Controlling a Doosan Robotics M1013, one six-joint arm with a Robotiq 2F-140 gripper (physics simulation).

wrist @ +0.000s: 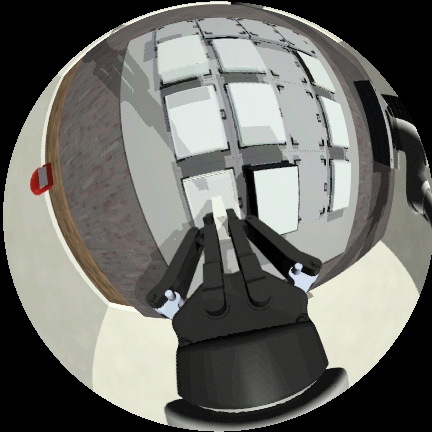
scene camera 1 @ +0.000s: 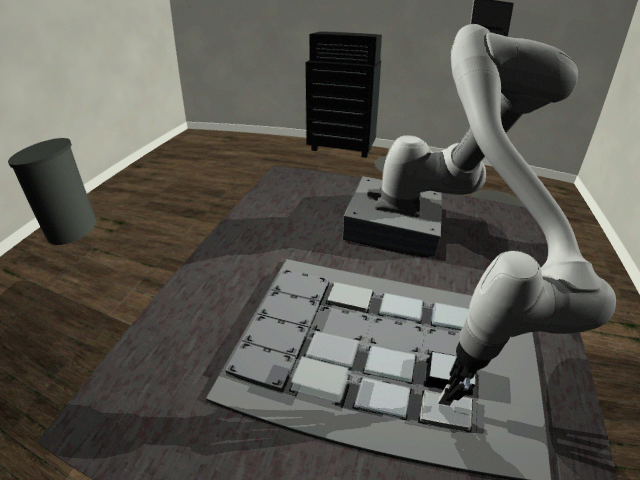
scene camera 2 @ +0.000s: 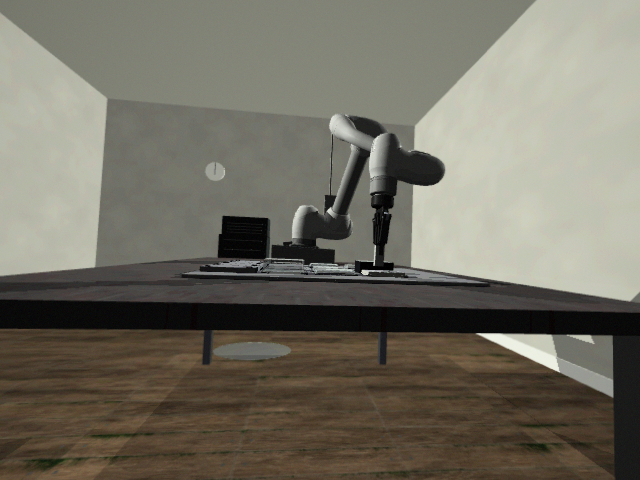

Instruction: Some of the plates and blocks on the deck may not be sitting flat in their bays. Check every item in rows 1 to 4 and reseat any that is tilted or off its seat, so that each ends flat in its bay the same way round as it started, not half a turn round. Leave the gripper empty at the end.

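Places are measured from the arm's base along level axes (x ahead, y left, z up), in metres.
Where they show: gripper, fingertip midpoint: [wrist: 217, 204] [scene camera 1: 444, 402] [scene camera 2: 378, 266]; arm's base, link origin: [scene camera 1: 398, 202] [scene camera 2: 303, 248].
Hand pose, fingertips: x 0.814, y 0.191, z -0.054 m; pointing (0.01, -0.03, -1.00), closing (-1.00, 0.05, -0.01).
Things, the pixels of their centre, and the offset from my fingertips. "spot": a spot on its surface instead. Level surfaces: height alone.
- front right white plate, body centre: [wrist: 214, 208] [scene camera 1: 446, 409] [scene camera 2: 383, 273] 0.008 m ahead, 0.014 m left, 0.023 m down
- taller block, body centre: [wrist: 274, 199] [scene camera 1: 451, 372] [scene camera 2: 373, 267] 0.099 m back, 0.020 m left, 0.010 m down
- front left plate, body centre: [wrist: 180, 54] [scene camera 1: 320, 379] [scene camera 2: 284, 265] 0.008 m back, 0.313 m right, 0.010 m down
- front middle plate, body centre: [wrist: 194, 118] [scene camera 1: 383, 397] [scene camera 2: 334, 271] 0.000 m ahead, 0.149 m right, 0.023 m down
- grey deck, surface height: 0.030 m down
- back row, surface spot: [wrist: 334, 120] [scene camera 1: 401, 308] spot: 0.308 m back, 0.134 m right, 0.016 m down
My gripper [scene camera 1: 443, 401] [scene camera 2: 378, 264] [wrist: 217, 204] is shut and empty. Its fingertips are over the front right white plate [scene camera 1: 448, 415] [scene camera 2: 388, 273] [wrist: 200, 186], at or close above its top; contact is unclear. Behind that plate stands a taller block [scene camera 1: 440, 366] [scene camera 2: 360, 266] [wrist: 276, 197] with black sides and a white top. The front left plate [scene camera 1: 318, 379] [wrist: 183, 57] has a dark strip along one edge in the wrist view; its tilt is unclear. The front middle plate [scene camera 1: 382, 397] [wrist: 196, 120] looks flat. The fingers cover part of the front right plate.
The grey deck [scene camera 1: 516, 444] [scene camera 2: 454, 281] [wrist: 142, 125] also bears white items in the second row [scene camera 1: 332, 348] [wrist: 256, 112] and the back row [scene camera 1: 401, 306] [wrist: 334, 120]. Marked bays line its left side. The arm's base [scene camera 1: 392, 232] stands behind the deck.
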